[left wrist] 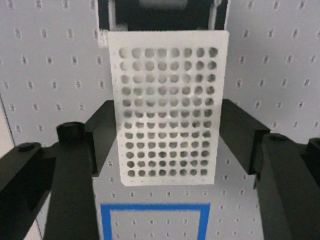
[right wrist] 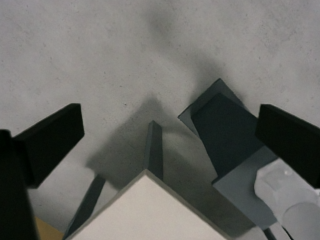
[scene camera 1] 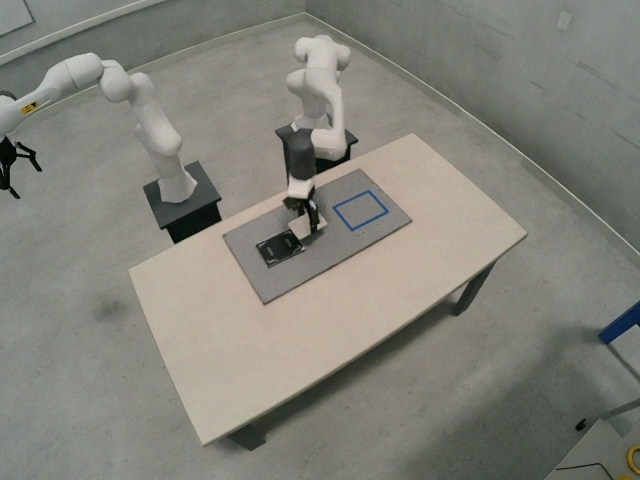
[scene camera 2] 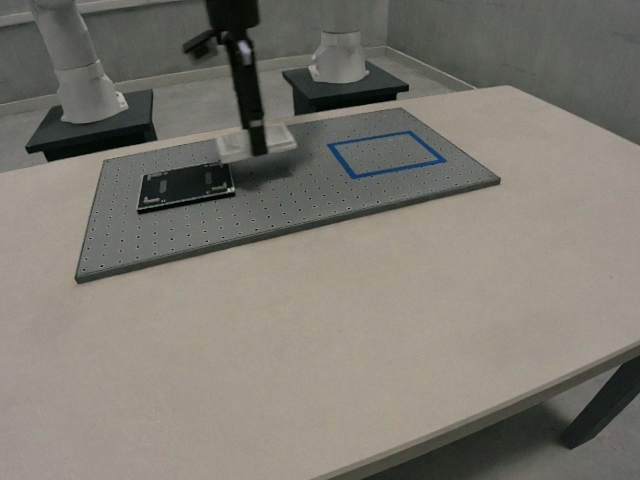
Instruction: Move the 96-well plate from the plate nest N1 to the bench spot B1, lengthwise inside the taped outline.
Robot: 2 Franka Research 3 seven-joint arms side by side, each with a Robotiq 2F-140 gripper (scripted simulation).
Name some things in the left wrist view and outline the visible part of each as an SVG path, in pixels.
My left gripper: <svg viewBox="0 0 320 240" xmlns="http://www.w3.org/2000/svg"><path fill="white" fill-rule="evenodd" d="M114 100L106 100L86 121L85 125L83 122L78 121L58 125L56 127L58 140L52 146L42 148L41 143L25 142L13 147L0 158L0 240L24 240L49 194L50 200L43 240L100 240L92 177L99 177L117 136ZM222 99L219 135L248 175L255 175L253 189L257 188L264 240L320 240L320 138L310 138L308 144L296 143L282 133L279 134L279 132L271 131L271 129L229 99Z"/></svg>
A white 96-well plate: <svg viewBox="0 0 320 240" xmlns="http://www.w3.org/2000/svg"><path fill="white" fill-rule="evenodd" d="M108 32L121 183L125 186L214 184L229 38L228 31Z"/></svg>
